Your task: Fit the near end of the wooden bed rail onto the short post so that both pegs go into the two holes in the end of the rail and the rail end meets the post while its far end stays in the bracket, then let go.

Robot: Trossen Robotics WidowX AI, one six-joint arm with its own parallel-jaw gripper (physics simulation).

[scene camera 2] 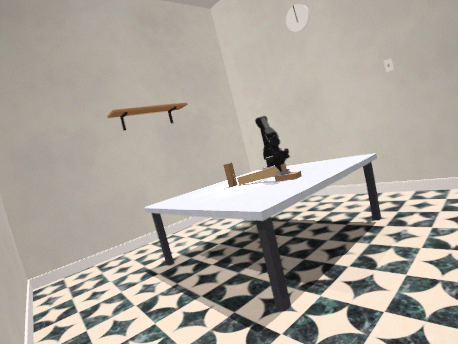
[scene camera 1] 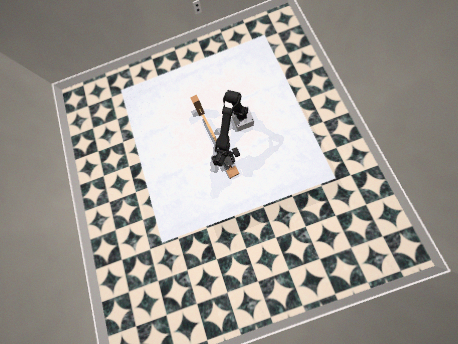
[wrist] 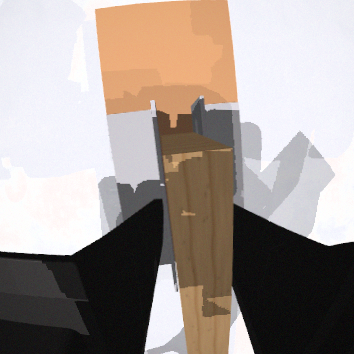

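Seen in the pictures: gripper, fingertip midpoint: (scene camera 2: 282,170) (wrist: 187,206); arm's base, origin of the base link: (scene camera 2: 271,165) (scene camera 1: 241,115).
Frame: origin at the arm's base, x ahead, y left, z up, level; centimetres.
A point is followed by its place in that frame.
The wooden bed rail (scene camera 1: 208,127) {x 25.8, y -0.8, z -1.1 cm} (scene camera 2: 257,175) {x 25.0, y 7.6, z -2.5 cm} (wrist: 202,250) {x 21.2, y 27.9, z 2.1 cm} runs from beside the short post to the bracket. My gripper (scene camera 1: 225,160) {x 21.3, y 27.9, z -2.1 cm} (scene camera 2: 280,168) {x 21.3, y 27.9, z -2.1 cm} (wrist: 187,206) {x 21.3, y 27.9, z -2.1 cm} is shut on the rail close to its far end. In the wrist view that end points toward the two upright plates of the grey bracket (wrist: 134,140) {x 18.4, y 31.1, z -4.2 cm}; its exact depth between them is unclear. The short post (scene camera 1: 199,106) {x 26.8, y -16.4, z 3.4 cm} (scene camera 2: 229,175) {x 30.2, y -17.3, z 0.9 cm} stands upright at the other end. In scene camera 2 a narrow gap shows between the post and the rail's near end. The pegs and holes cannot be made out.
An orange-brown block (scene camera 1: 233,172) {x 19.7, y 36.7, z -4.4 cm} (scene camera 2: 288,176) {x 24.2, y 34.4, z -5.7 cm} (wrist: 162,50) {x 19.8, y 36.2, z -4.4 cm} lies at the bracket. The arm's grey base (scene camera 1: 244,123) {x 0.3, y 6.5, z 0.2 cm} stands on the white table (scene camera 1: 280,90) {x -36.7, y -12.9, z -8.0 cm} (scene camera 2: 200,206) {x 79.1, y 12.3, z -8.0 cm}, to the right of the rail in scene camera 1. The arm reaches over the rail.
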